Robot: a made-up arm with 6 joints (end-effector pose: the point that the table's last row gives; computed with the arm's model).
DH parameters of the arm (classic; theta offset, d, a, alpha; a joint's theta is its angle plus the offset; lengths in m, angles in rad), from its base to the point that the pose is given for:
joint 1: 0 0.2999 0 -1.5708
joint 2: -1.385 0 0.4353 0
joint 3: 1.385 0 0.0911 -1.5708
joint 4: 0 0.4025 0 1.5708
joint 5: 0 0 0.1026 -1.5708
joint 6: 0 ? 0 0
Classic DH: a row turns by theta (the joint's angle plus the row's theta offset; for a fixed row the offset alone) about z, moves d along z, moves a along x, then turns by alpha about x.
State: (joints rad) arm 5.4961 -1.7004 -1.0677 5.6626 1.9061 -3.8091
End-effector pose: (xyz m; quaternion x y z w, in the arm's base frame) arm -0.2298 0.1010 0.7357 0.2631 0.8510 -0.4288 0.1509
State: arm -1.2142 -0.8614 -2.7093 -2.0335 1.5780 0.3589
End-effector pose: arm -0.3262 0.5382 1.0357 -0.3058 -0.7089 0.2124 0.5990
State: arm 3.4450 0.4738 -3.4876 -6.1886 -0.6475 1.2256
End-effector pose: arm -0.0755 -0.0077 1.1173 0.0982 0.2378 0.6998 0.6664
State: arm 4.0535 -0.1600 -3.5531 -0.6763 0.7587 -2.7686
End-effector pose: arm 0.2142 0.2925 1.1702 0.1395 -0.1739 -0.9084 0.3538
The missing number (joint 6, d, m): 0.1309
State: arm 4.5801 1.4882 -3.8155 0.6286 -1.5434 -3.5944
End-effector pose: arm -0.1461 -0.5021 0.6083 0.0332 -0.4421 -0.7269 0.5244
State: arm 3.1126 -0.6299 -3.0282 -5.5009 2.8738 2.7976
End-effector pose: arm 0.3308 -0.1038 0.9586 -0.7844 -0.5076 0.3384 0.1120
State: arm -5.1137 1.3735 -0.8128 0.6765 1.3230 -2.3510
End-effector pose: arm 0.0043 0.1733 -0.1536 -0.1980 -0.6030 0.5648 0.5274
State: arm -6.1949 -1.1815 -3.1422 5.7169 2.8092 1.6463
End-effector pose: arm -0.6350 -0.1314 0.6798 -0.3177 0.6714 -0.3389 0.5775
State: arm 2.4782 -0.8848 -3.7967 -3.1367 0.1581 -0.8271
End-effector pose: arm 0.6522 -0.5102 0.6397 0.7482 0.0598 0.4869 0.4467
